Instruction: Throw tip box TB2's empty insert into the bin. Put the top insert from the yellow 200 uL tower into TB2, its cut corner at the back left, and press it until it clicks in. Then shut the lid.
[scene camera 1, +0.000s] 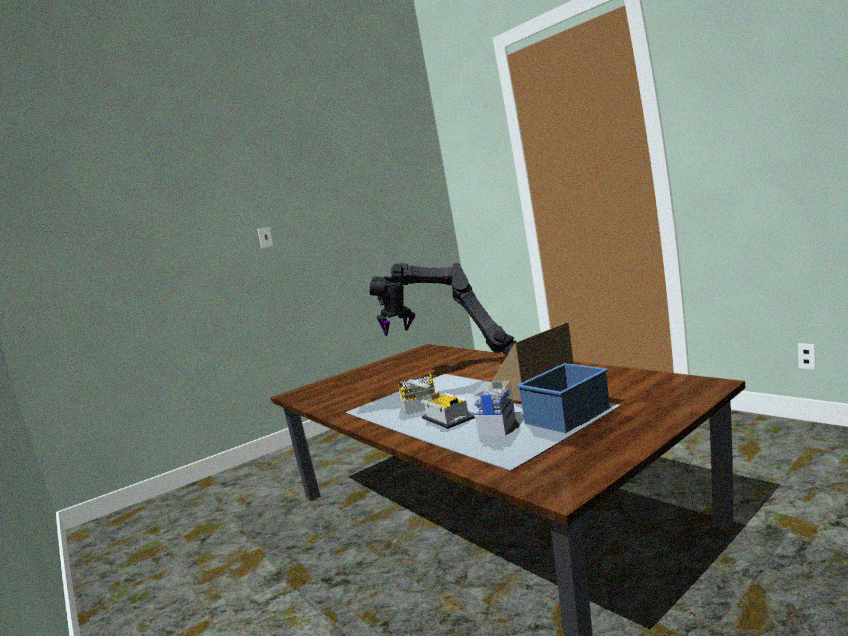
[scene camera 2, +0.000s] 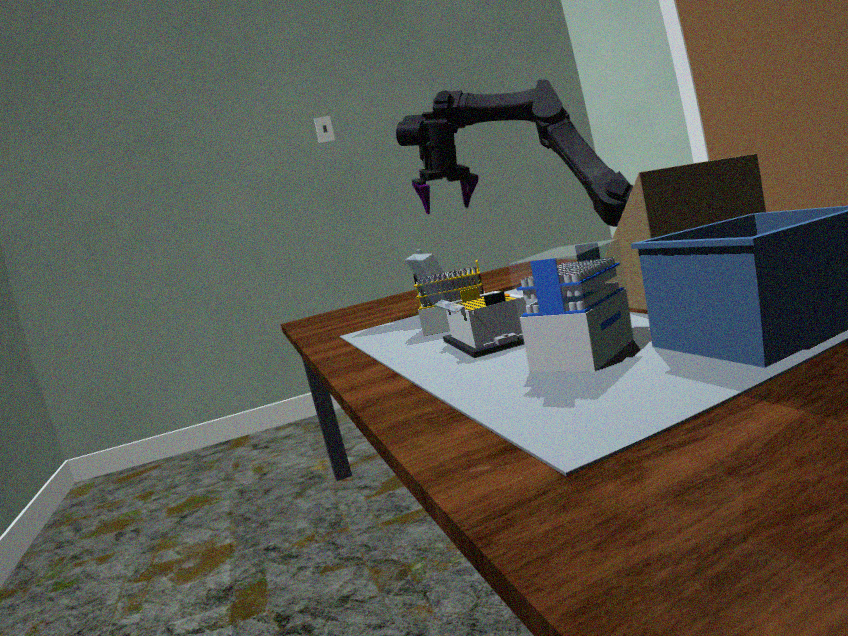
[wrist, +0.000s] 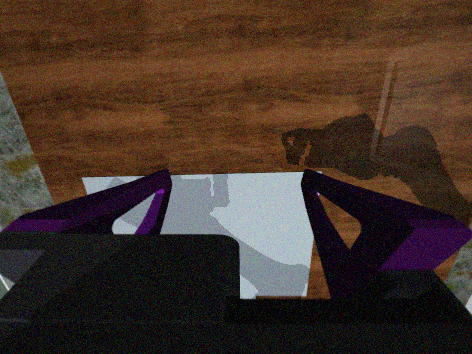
Scene:
same spot on blue bin: (scene camera 1: 561, 399) = (scene camera 2: 753, 260)
same spot on tip box: (scene camera 1: 453, 415) = (scene camera 2: 492, 329)

